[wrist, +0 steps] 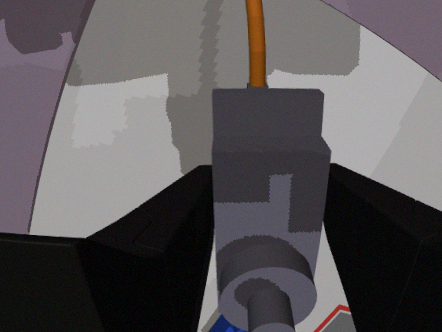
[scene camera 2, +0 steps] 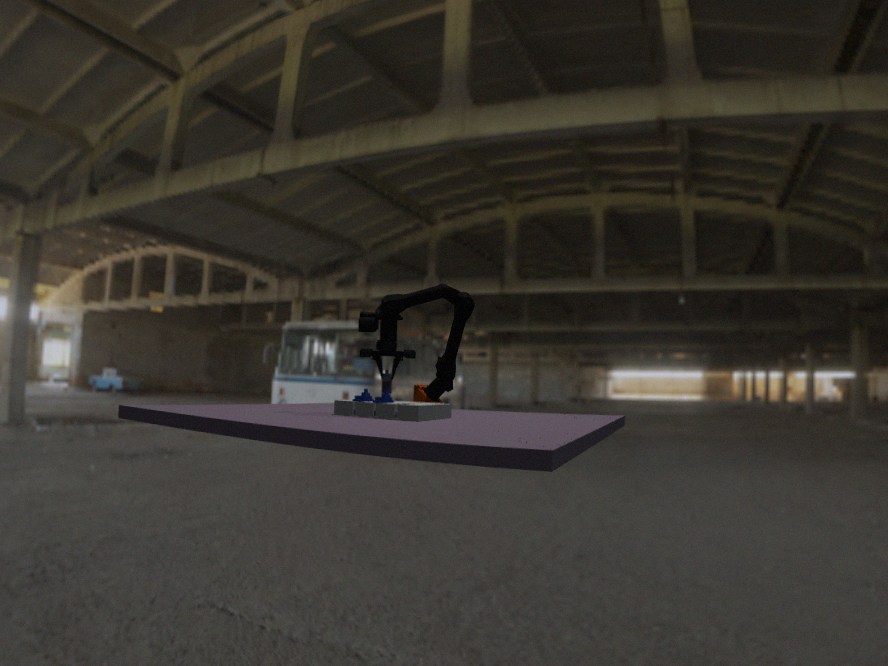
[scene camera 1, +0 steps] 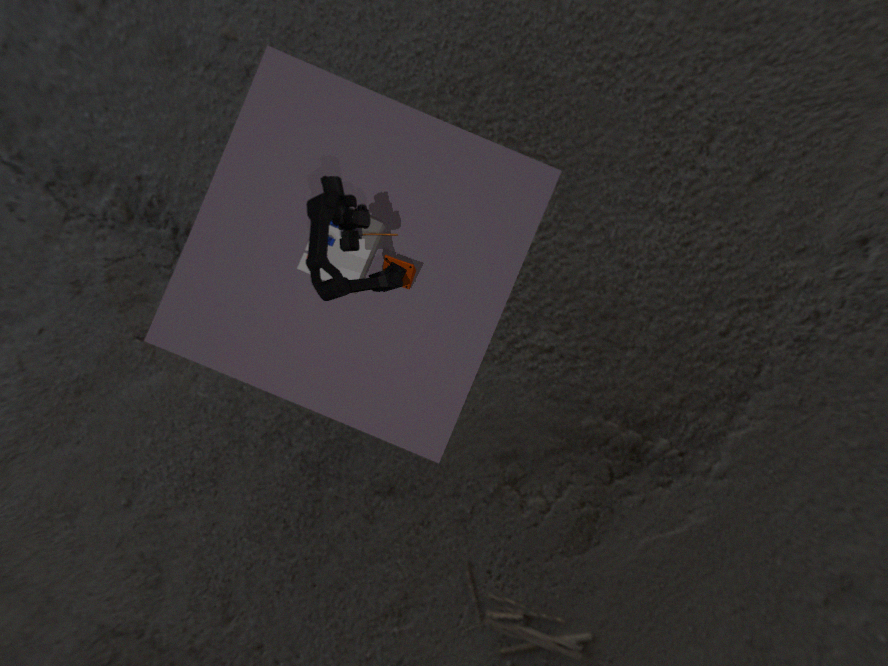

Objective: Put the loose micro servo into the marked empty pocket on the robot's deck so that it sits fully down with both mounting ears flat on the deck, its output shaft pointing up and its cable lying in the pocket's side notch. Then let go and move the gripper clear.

Labels:
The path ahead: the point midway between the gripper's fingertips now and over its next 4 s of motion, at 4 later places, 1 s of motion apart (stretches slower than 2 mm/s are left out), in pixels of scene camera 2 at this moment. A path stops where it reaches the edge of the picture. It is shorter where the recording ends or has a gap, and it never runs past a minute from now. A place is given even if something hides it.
My gripper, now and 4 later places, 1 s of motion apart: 387, 379; 406, 379; 419, 379; 404, 380; 402, 386

